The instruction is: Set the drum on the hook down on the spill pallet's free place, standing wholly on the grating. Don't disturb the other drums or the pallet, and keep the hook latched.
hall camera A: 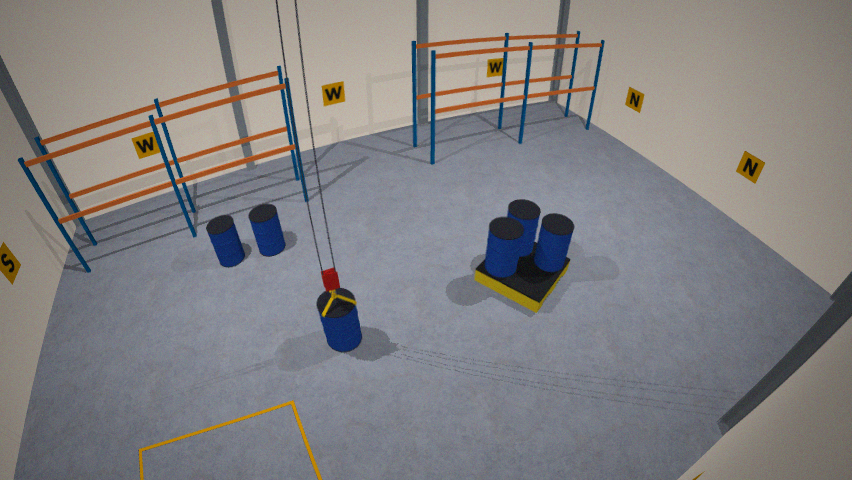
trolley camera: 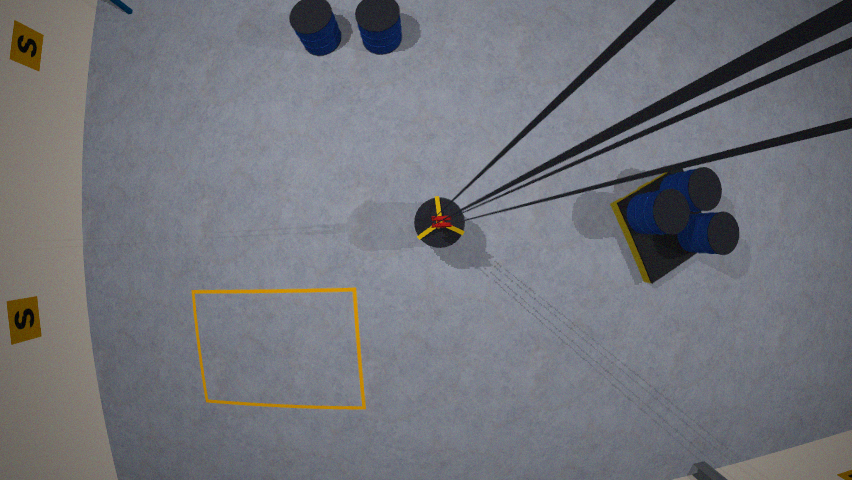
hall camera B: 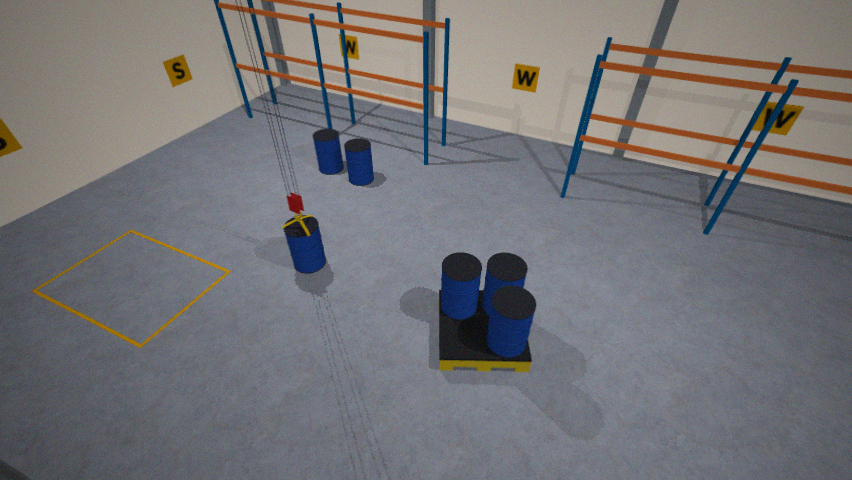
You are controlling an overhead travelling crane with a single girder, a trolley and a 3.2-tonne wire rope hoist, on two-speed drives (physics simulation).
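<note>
My hook [hall camera A: 333, 292] [hall camera B: 298, 215] [trolley camera: 441, 221], below its red block, is shut on the yellow sling of a blue drum [hall camera A: 342, 329] [hall camera B: 307, 251] [trolley camera: 430, 230]. The drum hangs upright, low over the floor, apart from the spill pallet [hall camera A: 506, 290] [hall camera B: 484, 364] [trolley camera: 631, 245]. The latch is too small to make out. Three blue drums [hall camera A: 501, 251] [hall camera B: 459, 292] [trolley camera: 646, 211] stand on the pallet's black grating. Its free place is the near corner in hall camera A, the near left corner in hall camera B and the lower corner in the trolley view.
Two blue drums [hall camera A: 267, 233] [hall camera B: 360, 164] [trolley camera: 381, 34] stand on the floor near a rack [hall camera A: 220, 104] [hall camera B: 426, 131]. A second rack [hall camera A: 432, 131] [hall camera B: 724, 202] stands along the W wall. A yellow outlined rectangle [hall camera A: 215, 426] [hall camera B: 180, 251] [trolley camera: 274, 290] marks the floor.
</note>
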